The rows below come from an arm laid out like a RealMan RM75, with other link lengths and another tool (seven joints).
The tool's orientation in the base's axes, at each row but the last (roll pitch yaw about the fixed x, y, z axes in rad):
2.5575, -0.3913, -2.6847
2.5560, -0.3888, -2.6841
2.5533, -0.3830, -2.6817
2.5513, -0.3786, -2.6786
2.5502, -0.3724, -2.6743
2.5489, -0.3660, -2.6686
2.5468, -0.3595, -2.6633
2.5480, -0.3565, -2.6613
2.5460, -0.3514, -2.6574
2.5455, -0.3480, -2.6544
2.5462, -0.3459, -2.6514
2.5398, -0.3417, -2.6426
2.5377, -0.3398, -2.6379
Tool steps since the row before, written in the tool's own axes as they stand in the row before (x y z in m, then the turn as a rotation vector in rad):
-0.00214, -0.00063, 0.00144, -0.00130, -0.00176, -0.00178
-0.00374, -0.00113, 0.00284, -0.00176, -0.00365, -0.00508
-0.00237, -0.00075, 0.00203, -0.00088, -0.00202, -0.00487
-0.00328, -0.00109, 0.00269, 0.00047, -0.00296, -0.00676
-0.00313, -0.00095, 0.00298, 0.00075, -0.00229, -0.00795
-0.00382, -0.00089, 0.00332, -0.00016, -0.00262, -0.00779
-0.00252, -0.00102, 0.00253, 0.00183, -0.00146, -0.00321
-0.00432, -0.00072, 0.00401, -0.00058, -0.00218, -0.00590
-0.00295, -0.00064, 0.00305, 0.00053, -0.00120, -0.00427
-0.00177, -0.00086, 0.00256, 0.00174, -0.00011, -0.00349
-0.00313, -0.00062, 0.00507, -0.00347, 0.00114, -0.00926
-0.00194, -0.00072, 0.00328, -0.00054, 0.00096, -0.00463
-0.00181, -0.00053, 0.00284, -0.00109, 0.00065, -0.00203
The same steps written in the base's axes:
0.00113, 0.00085, -0.00225, 0.00234, -0.00158, -0.00002
0.00181, 0.00159, -0.00419, 0.00480, -0.00416, 0.00138
0.00104, 0.00108, -0.00284, 0.00366, -0.00308, 0.00239
0.00152, 0.00142, -0.00385, 0.00370, -0.00511, 0.00386
0.00123, 0.00160, -0.00394, 0.00396, -0.00510, 0.00523
0.00163, 0.00209, -0.00440, 0.00470, -0.00493, 0.00461
0.00100, 0.00116, -0.00338, 0.00044, -0.00316, 0.00237
0.00168, 0.00273, -0.00500, 0.00398, -0.00369, 0.00324
0.00102, 0.00187, -0.00372, 0.00201, -0.00277, 0.00287
0.00035, 0.00100, -0.00305, 0.00037, -0.00213, 0.00325
0.00014, 0.00272, -0.00534, 0.00737, -0.00089, 0.00664
0.00008, 0.00149, -0.00358, 0.00261, -0.00066, 0.00393
0.00016, 0.00143, -0.00309, 0.00179, 0.00028, 0.00156

